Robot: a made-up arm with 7 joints. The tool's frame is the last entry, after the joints.
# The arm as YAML. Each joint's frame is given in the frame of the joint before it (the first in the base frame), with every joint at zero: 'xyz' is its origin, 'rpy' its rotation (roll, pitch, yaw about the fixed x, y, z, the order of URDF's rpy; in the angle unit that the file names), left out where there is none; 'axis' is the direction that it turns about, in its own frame. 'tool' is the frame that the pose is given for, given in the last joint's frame.
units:
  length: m
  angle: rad
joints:
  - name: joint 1
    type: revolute
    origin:
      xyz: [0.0, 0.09, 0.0]
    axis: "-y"
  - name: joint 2
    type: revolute
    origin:
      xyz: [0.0, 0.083, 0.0]
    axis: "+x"
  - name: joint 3
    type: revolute
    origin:
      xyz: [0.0, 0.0, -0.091]
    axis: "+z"
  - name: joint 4
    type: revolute
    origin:
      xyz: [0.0, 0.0, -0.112]
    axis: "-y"
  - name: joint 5
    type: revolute
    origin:
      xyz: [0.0, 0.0, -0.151]
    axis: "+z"
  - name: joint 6
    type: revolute
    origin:
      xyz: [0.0, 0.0, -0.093]
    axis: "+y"
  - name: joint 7
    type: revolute
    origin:
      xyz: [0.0, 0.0, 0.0]
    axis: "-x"
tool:
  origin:
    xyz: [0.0, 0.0, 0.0]
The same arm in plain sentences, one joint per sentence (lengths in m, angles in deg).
The arm has seven revolute joints in a row. What follows holds with every joint at zero, and every direction is one of the base frame's.
The first joint sits 0.09 m along +y from the base frame's origin and rotates about -y.
The second joint sits 0.083 m along +y from the first joint and rotates about +x.
The third joint sits 0.091 m along -z from the second joint and rotates about +z.
The fourth joint sits 0.112 m along -z from the third joint and rotates about -y.
The fifth joint sits 0.151 m along -z from the fourth joint and rotates about +z.
The sixth joint sits 0.093 m along -z from the fifth joint and rotates about +y.
The seventh joint sits at the same point as the sixth joint and rotates about -x.
The tool frame, which is the frame that the pose is given for, sits at the same point as the seventh joint; its axes are parallel to the base frame's.

